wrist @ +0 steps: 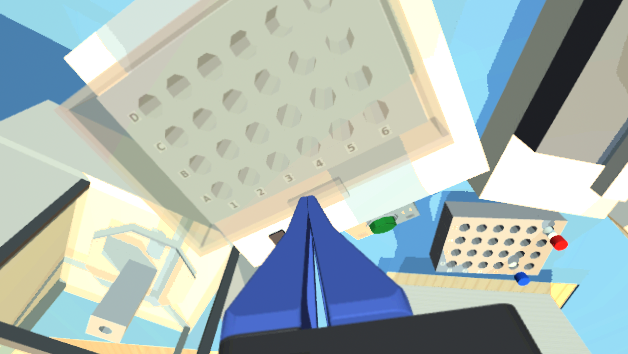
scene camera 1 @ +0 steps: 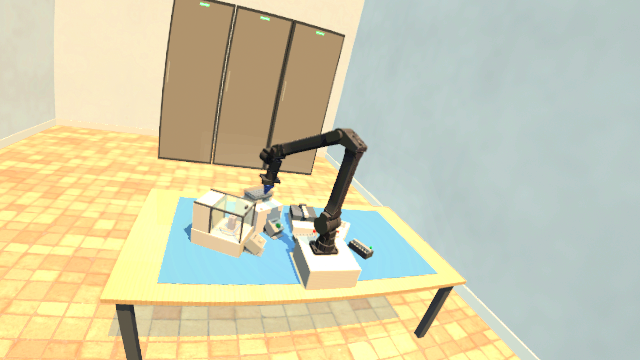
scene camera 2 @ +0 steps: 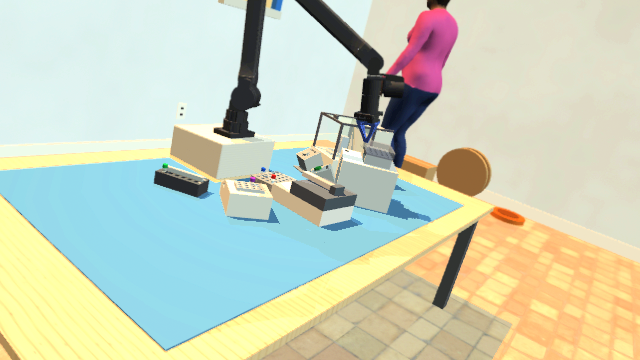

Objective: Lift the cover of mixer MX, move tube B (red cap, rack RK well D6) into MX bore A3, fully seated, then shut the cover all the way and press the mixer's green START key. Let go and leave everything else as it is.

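Frame: origin at the arm's base, x left, y back, z up, level; millimetres.
Seen in the pictures: gripper, fingertip midpoint: (wrist: pixel 308 205) (scene camera 1: pixel 264 193) (scene camera 2: pixel 365 142); arm's base, link origin: (scene camera 1: pixel 323 249) (scene camera 2: pixel 234 134).
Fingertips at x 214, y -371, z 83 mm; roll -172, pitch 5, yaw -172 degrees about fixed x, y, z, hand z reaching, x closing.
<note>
Pixels of each thing's top centre, then the offset from my fingertips to it. "spot": a spot on its surface instead. Level surfaces: height alone.
- Mixer MX, top centre: (wrist: pixel 329 231) (scene camera 2: pixel 360 141) (scene camera 1: pixel 267 195) dy +15, dx -10, dz +1 mm
- clear cover, top centre: (wrist: pixel 262 137) (scene camera 2: pixel 377 145) (scene camera 1: pixel 259 190) dy -34, dx +20, dz +1 mm
- green START key, top centre: (wrist: pixel 383 230) (scene camera 2: pixel 318 165) (scene camera 1: pixel 278 224) dy +110, dx -70, dz -115 mm
- Tube B's red cap, top centre: (wrist: pixel 561 245) (scene camera 2: pixel 273 175) dy +139, dx -266, dz -135 mm
- rack RK, top centre: (wrist: pixel 498 248) (scene camera 2: pixel 274 177) (scene camera 1: pixel 306 237) dy +167, dx -219, dz -159 mm
- glass-walled balance, top centre: (scene camera 2: pixel 348 117) (scene camera 1: pixel 235 202) dy +177, dx +172, dz +33 mm
- dark-topped device, top centre: (scene camera 2: pixel 318 176) (scene camera 1: pixel 305 210) dy +0, dx -250, dz -87 mm
- white block, top centre: (scene camera 2: pixel 247 181) (scene camera 1: pixel 339 224) dy +99, dx -430, dz -119 mm
- black tube strip, surface spot: (scene camera 2: pixel 180 184) spot: dy +240, dx -528, dz -169 mm
- blue mat, surface height: dz -190 mm
- blue-capped tube, top centre: (wrist: pixel 524 282) dy +196, dx -248, dz -135 mm
Mixer MX (scene camera 1: pixel 269 207) (scene camera 2: pixel 367 185) is a white box with a grey bore block under a clear cover (scene camera 1: pixel 257 193) (scene camera 2: pixel 379 151). In the wrist view the cover lies over rows A to D and looks shut; the bores below look empty. My gripper (scene camera 1: pixel 268 191) (scene camera 2: pixel 368 140) (wrist: pixel 308 205) is shut and empty, fingertips pointing down by the cover's front lip. Whether they touch it I cannot tell. The green START key (scene camera 1: pixel 278 226) (scene camera 2: pixel 318 168) (wrist: pixel 383 225) sits beside the mixer's front. Tube B's red cap (scene camera 2: pixel 273 176) (wrist: pixel 559 243) shows at a corner of rack RK (wrist: pixel 472 234).
A glass-walled balance (scene camera 1: pixel 216 241) stands beside the mixer. A dark-topped device (scene camera 2: pixel 322 196), a white block (scene camera 2: pixel 249 202) and a black tube strip (scene camera 2: pixel 180 184) stand on the blue mat (scene camera 2: pixel 200 280). A blue-capped tube (wrist: pixel 522 279) is in the rack. A person (scene camera 2: pixel 430 50) stands behind the table.
</note>
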